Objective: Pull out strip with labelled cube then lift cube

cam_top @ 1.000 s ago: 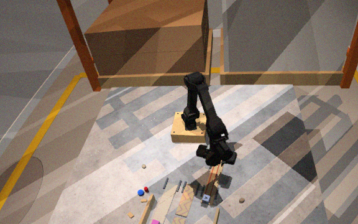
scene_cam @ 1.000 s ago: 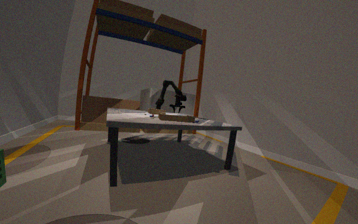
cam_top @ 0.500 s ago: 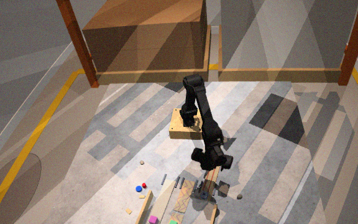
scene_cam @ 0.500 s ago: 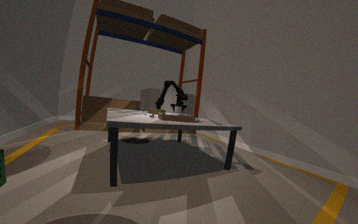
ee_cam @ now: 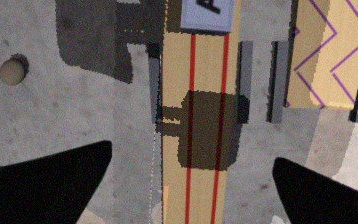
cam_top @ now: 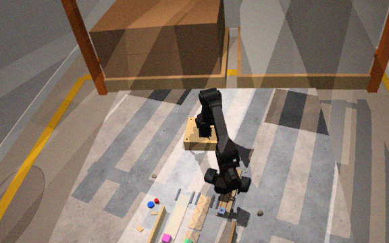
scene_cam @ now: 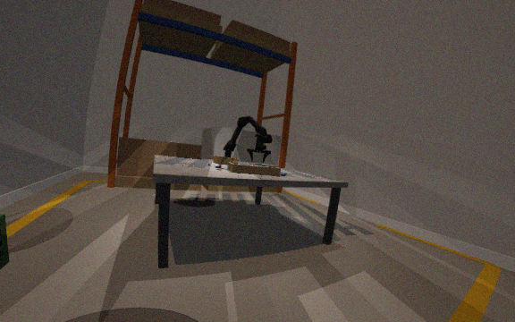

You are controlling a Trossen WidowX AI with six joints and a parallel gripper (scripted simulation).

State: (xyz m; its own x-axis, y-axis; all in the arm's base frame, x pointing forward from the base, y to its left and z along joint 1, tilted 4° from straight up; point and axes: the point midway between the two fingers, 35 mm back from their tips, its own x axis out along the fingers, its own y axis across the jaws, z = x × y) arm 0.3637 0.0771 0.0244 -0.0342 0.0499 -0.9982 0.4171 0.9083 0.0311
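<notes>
Right now the labelled cube is 8 cm ahead of my gripper tip, 4 cm to the right of it and 4 cm below it. Also, from my gripper tip: red piece (32 cm to the right, 5 cm below, 1 cm behind).
</notes>
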